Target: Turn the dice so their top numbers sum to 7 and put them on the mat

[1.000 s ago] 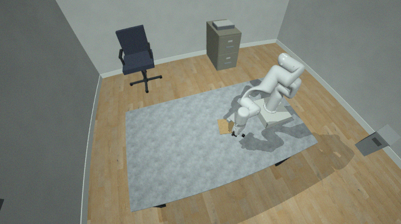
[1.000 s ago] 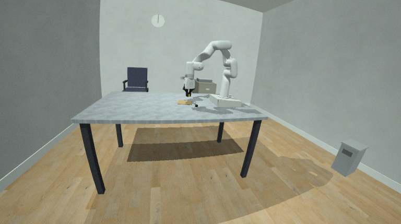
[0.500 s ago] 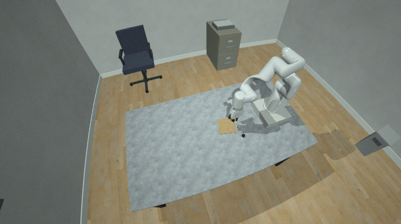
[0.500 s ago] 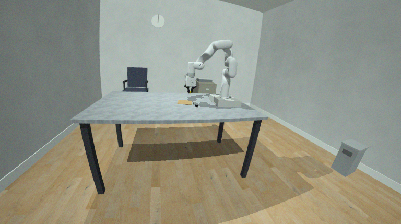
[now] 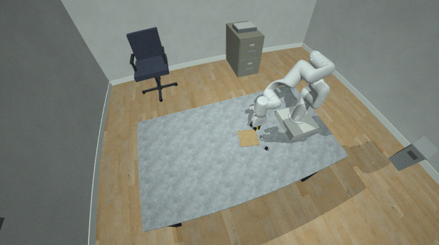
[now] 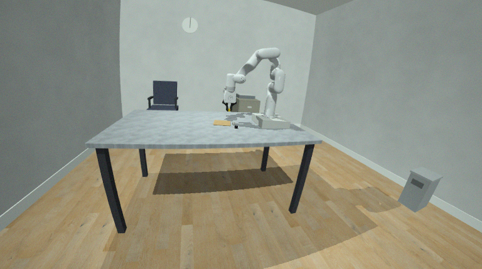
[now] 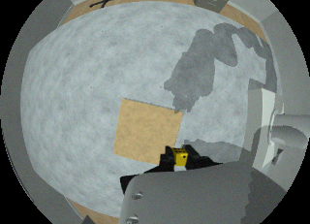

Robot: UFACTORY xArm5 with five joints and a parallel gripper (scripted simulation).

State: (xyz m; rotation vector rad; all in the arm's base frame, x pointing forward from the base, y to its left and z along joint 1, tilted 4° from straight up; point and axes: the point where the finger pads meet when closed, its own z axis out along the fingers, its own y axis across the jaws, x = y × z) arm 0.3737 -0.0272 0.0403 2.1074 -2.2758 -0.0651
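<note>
Now: hand 5 cm short of the tan mat and 12 cm above it. From my hand the other things lie so: white die (3 cm behind, 5 cm to the left, 12 cm below); then black die (3 cm behind, 14 cm to the left, 12 cm below); then yellow die (1 cm below).
</note>
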